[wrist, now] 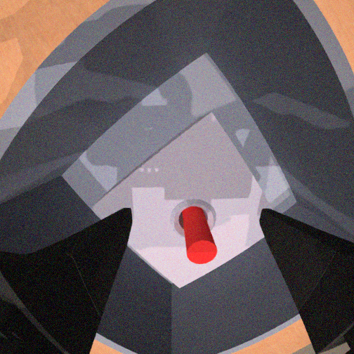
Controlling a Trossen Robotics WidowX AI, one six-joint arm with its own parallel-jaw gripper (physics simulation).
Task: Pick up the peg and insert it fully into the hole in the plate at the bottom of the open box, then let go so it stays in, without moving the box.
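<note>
A red peg (pixel 200 235) stands with its lower end in the round hole of the light plate (pixel 220 155) at the bottom of the box. Its upper end leans a little toward the bottom of the view, and a good length of it shows above the plate. The hole's grey rim (pixel 212 211) shows around the peg. The open box (pixel 240 45) has dark grey walls around the plate. My gripper (pixel 197 215) is open, with one black finger on each side of the peg and a gap to it on both sides. How deep the peg sits is hidden.
The dark box walls rise on all sides of the fingers, with a paler grey rim along their top edge. An orange-brown table top (pixel 20 30) shows beyond the box at the upper corners and at the bottom of the view.
</note>
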